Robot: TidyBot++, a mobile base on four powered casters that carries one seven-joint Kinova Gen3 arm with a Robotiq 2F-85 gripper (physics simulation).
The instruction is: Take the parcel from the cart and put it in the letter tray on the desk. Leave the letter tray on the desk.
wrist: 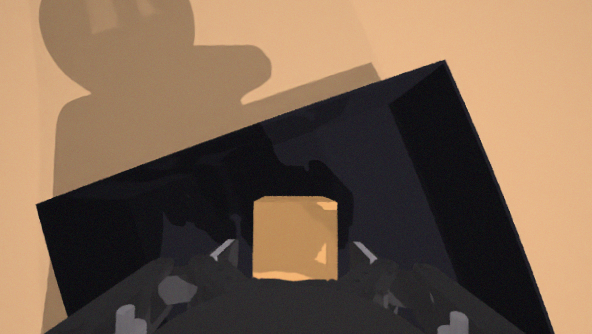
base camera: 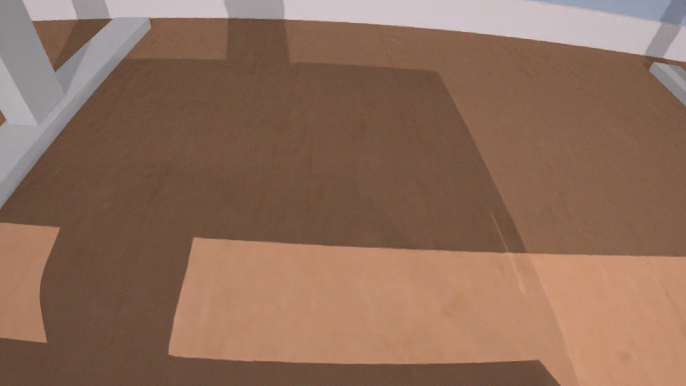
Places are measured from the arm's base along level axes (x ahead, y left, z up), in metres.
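Where they show: gripper, fingertip midpoint: (wrist: 293, 253).
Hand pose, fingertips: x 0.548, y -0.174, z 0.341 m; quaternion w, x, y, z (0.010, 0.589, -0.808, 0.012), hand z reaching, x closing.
Note:
Each offset is from my fingertips to the top centre of the thing. "spot": to the spot under its first point. Level surfaces: height alone.
The parcel @(0.014 m ahead, 0.004 m right, 0.035 m up) (wrist: 295, 237), a tan box, sits inside the dark letter tray @(spot: 0.034 m ahead, 0.127 m right, 0.006 m down) (wrist: 425, 165) in the wrist view, at the lower middle. Its lower end is hidden behind the gripper's body. The tray stands on the tan desk top @(0.017 m down) (wrist: 540, 100), turned at an angle. My gripper (wrist: 293, 253) is open, with one finger on each side of the parcel and a gap between each finger and the parcel. The cart does not show in either view.
In the base camera view, a grey desk leg with its foot bar @(spot: 0.123 m ahead, 0.580 m left, 0.716 m down) (base camera: 95, 75) stands at the left. The end of another grey foot bar (base camera: 672, 82) shows at the right edge. A pale wall (base camera: 400, 22) runs along the back, behind the brown floor @(0.737 m down) (base camera: 375, 300).

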